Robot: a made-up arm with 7 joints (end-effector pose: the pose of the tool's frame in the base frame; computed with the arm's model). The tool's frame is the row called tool.
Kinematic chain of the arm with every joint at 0, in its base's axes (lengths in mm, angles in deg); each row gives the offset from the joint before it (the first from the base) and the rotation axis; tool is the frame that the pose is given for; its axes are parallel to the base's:
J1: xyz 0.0 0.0 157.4 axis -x
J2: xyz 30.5 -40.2 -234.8 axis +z
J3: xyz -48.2 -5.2 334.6 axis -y
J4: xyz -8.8 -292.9 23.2 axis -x
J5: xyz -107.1 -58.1 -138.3 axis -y
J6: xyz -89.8 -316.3 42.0 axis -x
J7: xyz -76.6 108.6 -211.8 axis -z
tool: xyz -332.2 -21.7 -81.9
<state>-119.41 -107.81 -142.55 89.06 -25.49 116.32 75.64</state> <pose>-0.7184 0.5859 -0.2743 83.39 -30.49 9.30</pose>
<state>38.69 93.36 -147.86 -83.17 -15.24 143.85 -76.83</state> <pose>0.6849 0.2785 0.5463 -4.41 -118.90 -6.67</pose>
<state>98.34 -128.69 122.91 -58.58 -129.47 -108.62 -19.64</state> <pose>-0.2037 0.2474 -0.3117 -15.90 -81.51 -0.44</pose>
Working (the frame after each row of the table, in the pose's form):
after J1: 0.0000 0.0000 0.1574 -98.34 0.00 0.00
after J2: 0.0305 -0.2265 0.2312 -50.25 -104.62 -90.40
after J3: 0.0566 0.0986 0.1423 94.93 80.89 -0.87
after J4: -0.1629 0.0506 -0.0473 140.11 85.63 -49.25
after J5: -0.1946 0.0532 0.1342 -87.22 -40.26 -88.35
after J6: -0.4513 0.2605 0.1023 -1.77 -83.39 -16.50
after J7: -0.2288 0.3375 0.0182 -15.90 -81.51 -0.44

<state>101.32 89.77 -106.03 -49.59 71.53 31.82 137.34</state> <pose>0.3233 0.0013 0.6054 -103.46 -115.19 -20.26</pose>
Working (the frame after each row of the table, in the pose's form):
after J1: 0.0000 0.0000 0.1574 -101.32 0.00 0.00
after J2: 0.0305 -0.2223 0.2429 -77.66 77.35 63.40
after J3: 0.0355 0.1152 0.2245 112.10 -112.12 27.51
after J4: 0.3285 0.1126 0.2010 -114.90 91.68 -73.13
after J5: 0.2605 0.2692 0.2705 -117.01 52.54 6.72
after J6: 0.4097 0.4620 0.4950 -145.97 54.86 23.52
after J7: 0.3091 0.3344 0.6850 -103.46 -115.19 -20.26

